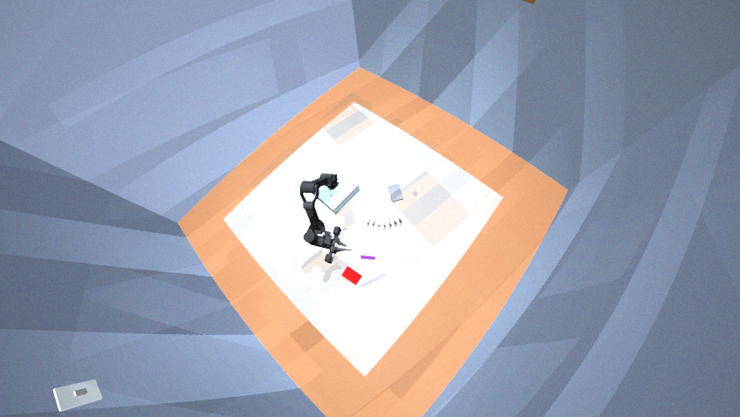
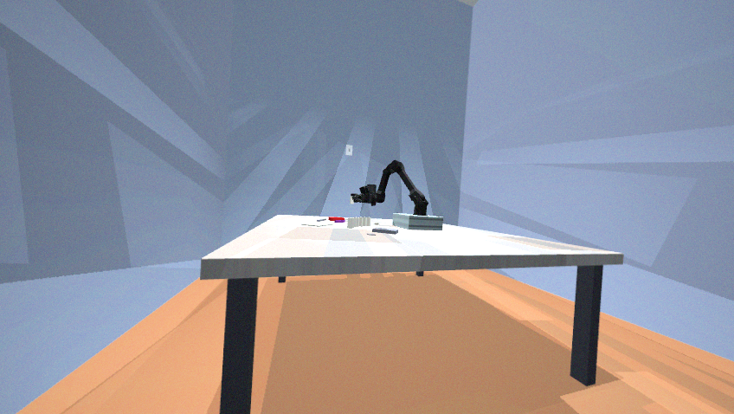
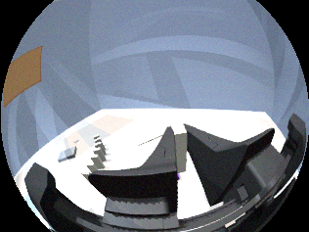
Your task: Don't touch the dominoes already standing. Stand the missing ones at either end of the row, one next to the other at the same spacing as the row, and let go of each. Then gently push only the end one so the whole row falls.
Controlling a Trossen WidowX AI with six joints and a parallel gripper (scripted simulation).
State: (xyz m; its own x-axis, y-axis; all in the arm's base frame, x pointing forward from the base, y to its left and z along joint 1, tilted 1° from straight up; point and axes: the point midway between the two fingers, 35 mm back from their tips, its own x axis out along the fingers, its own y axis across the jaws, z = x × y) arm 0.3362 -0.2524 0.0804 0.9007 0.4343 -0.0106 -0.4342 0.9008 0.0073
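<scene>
Now: the red block 7 cm ahead of my gripper tip, 9 cm to the right of it and 15 cm below it. Also, from my gripper tip: grey pen: 17 cm ahead, 4 cm to the right, 16 cm below; then purple stick: 7 cm ahead, 4 cm to the left, 15 cm below; then flat grey slab: 5 cm behind, 45 cm to the left, 15 cm below.
</scene>
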